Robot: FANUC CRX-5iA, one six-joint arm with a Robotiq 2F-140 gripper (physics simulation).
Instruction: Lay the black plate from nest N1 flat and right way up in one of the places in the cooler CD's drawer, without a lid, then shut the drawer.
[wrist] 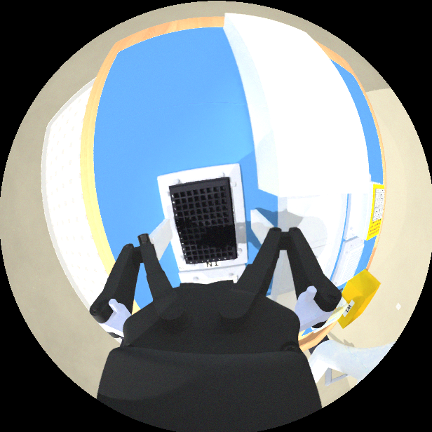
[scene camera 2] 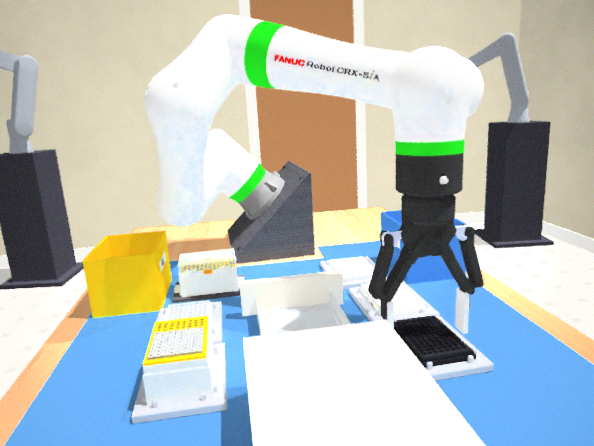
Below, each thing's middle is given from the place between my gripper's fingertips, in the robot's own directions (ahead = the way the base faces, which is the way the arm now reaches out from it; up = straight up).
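Scene:
From my hand: black plate (scene camera 2: 429,339), 10 mm below, 10 mm behind, 10 mm to the left; drawer (scene camera 2: 292,303), 10 mm above, 70 mm behind, 190 mm to the right; nest N1 (scene camera 2: 482,364), 20 mm below, 10 mm behind, 10 mm to the left; nest N3 (scene camera 2: 362,302), 20 mm below, 170 mm behind, 20 mm to the right.

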